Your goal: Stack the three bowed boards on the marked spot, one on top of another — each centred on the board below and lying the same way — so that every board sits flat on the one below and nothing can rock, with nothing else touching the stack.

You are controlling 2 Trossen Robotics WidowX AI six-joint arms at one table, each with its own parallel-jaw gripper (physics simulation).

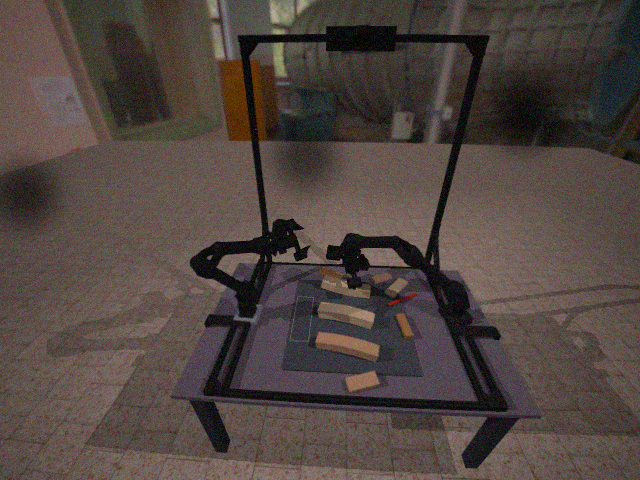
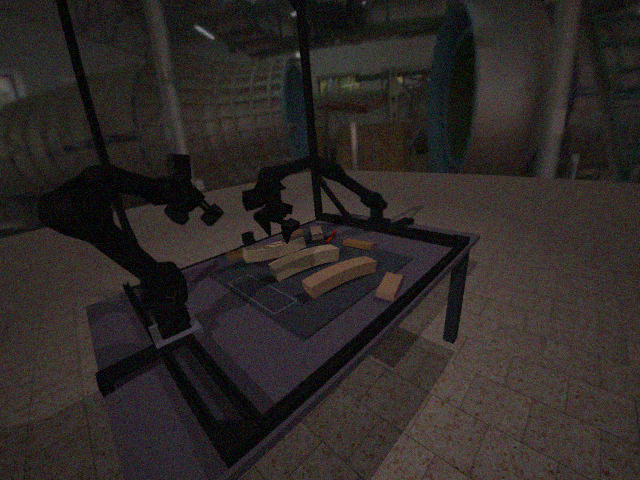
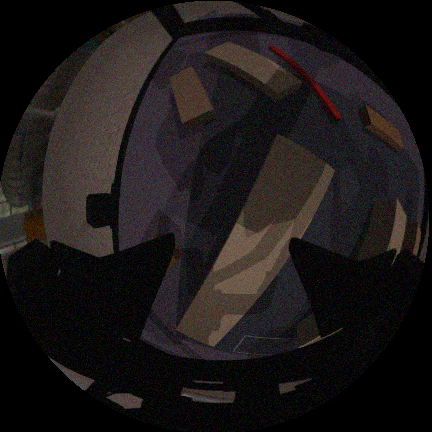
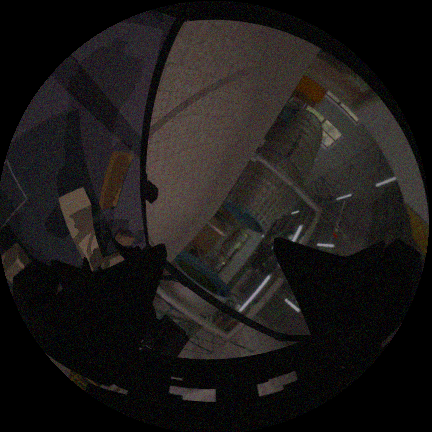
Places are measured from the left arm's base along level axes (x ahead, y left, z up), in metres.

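Pixels of known places: left gripper, between the fingertips: (image 2: pixel 278 239) (image 3: pixel 234 242) (image 4: pixel 97 247); right gripper, between the fingertips: (image 1: pixel 306 237) (image 2: pixel 202 200) (image 4: pixel 220 247); left arm's base, origin of its link: (image 1: pixel 456 311) (image 2: pixel 376 220); right arm's base, origin of its link: (image 1: pixel 247 311) (image 2: pixel 174 327).
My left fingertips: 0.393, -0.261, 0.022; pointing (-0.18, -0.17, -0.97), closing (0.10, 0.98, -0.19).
Ahead of a thing's pixels: the offset from my left fingertips to its top centre, as dx, dy, dz.
Three pale bowed boards lie apart, side by side on the dark mat: the back board @[+0.031, +0.007, +0.005] (image 1: pixel 333 287) (image 2: pixel 263 253) (image 3: pixel 280 185) (image 4: pixel 75 200), the middle board @[+0.080, +0.177, +0.005] (image 1: pixel 346 314) (image 2: pixel 305 260) and the front board @[+0.119, +0.326, -0.003] (image 1: pixel 347 346) (image 2: pixel 338 276). The marked spot, a thin pale rectangle (image 1: pixel 294 318) (image 2: pixel 251 299), is left of them and bears no board. My left gripper (image 1: pixel 354 283) (image 2: pixel 278 235) (image 3: pixel 234 242) is open over the back board, which shows between and beyond its fingers; the exact height is unclear. My right gripper (image 1: pixel 303 240) (image 2: pixel 199 214) (image 4: pixel 220 247) is open and empty, raised at the back left.
Small blocks lie around: a front block @[+0.107, +0.464, -0.032] (image 1: pixel 362 381) (image 2: pixel 389 286), an orange block @[-0.147, +0.269, -0.033] (image 1: pixel 404 325) (image 2: pixel 358 243) at right, two back-right blocks @[-0.174, -0.046, -0.033] (image 1: pixel 381 278) @[-0.219, +0.039, -0.035] (image 1: pixel 396 286), and an orange block @[+0.070, -0.131, -0.038] (image 1: pixel 330 273) (image 4: pixel 115 180) behind the back board. A red stick @[-0.213, +0.118, -0.041] (image 1: pixel 402 299) (image 3: pixel 310 82) lies at right.
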